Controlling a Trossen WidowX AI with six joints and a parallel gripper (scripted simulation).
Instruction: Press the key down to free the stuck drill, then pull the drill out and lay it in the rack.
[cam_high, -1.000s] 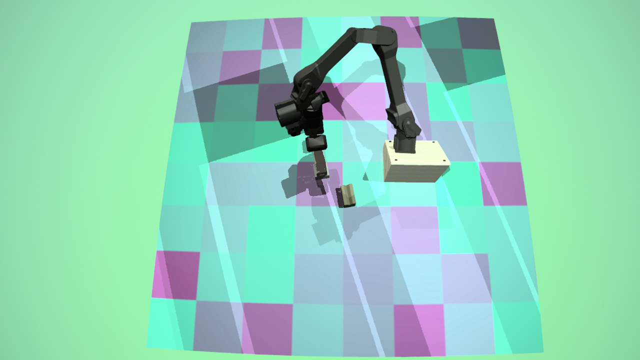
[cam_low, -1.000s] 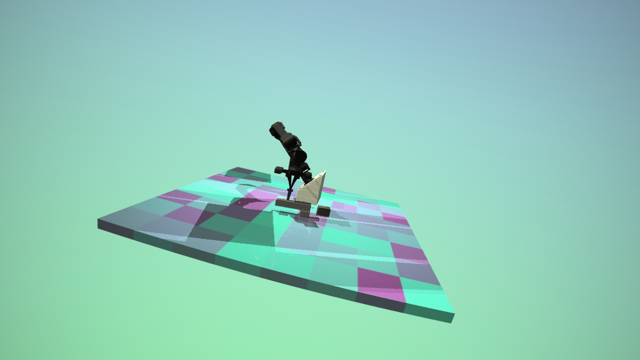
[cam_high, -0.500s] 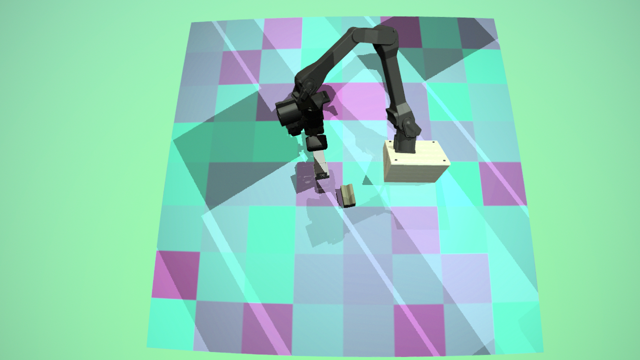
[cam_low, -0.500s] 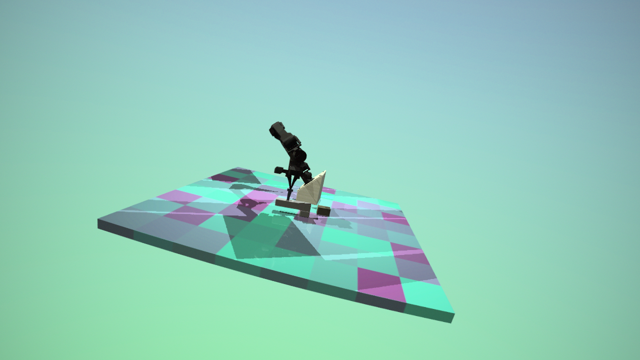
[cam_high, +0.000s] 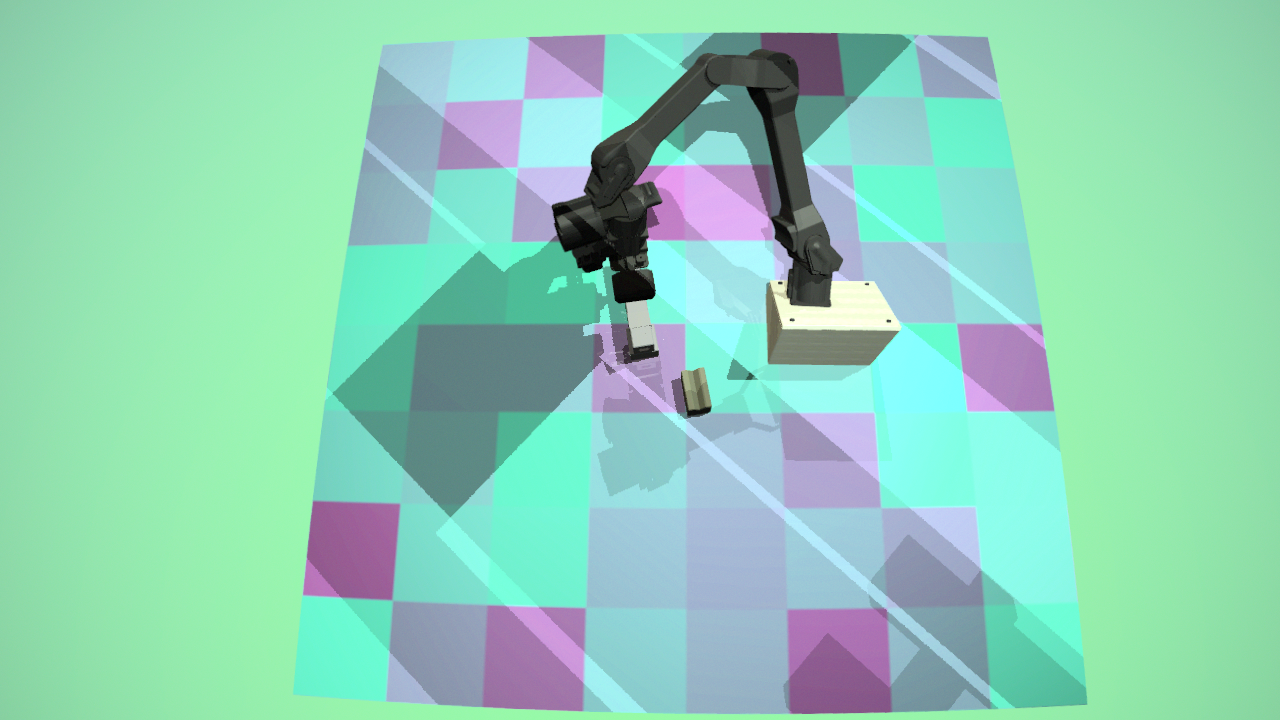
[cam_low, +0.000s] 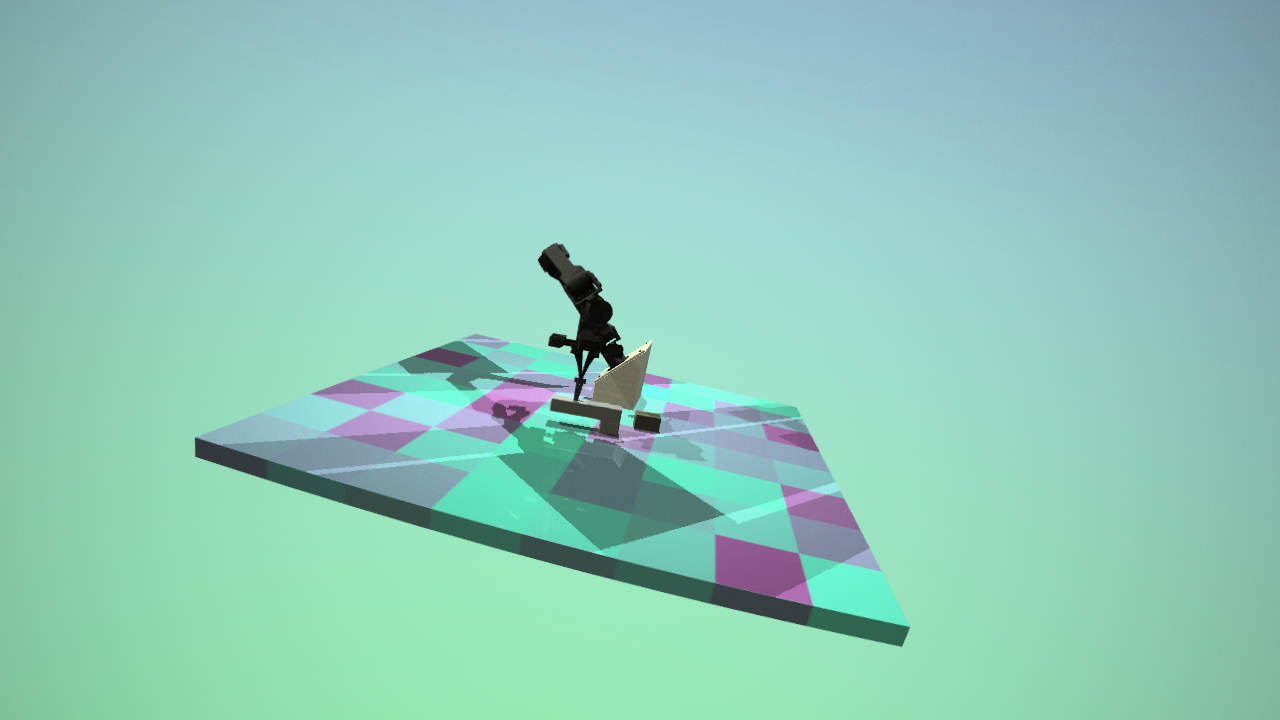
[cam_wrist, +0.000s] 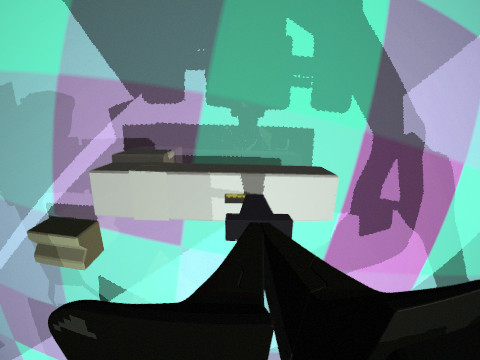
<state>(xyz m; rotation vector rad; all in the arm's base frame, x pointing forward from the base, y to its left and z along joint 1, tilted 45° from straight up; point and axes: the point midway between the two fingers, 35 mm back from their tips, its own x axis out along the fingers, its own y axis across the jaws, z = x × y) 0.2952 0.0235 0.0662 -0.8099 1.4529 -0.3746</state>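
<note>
Now: gripper tip 80 mm above the drill, 50 mm to the right of it and 20 mm past it. Also, from my gripper tip: grey fixture 90 mm below, 30 mm to the left, 10 mm behind; olive rack 170 mm to the left, 130 mm behind, 110 mm below.
</note>
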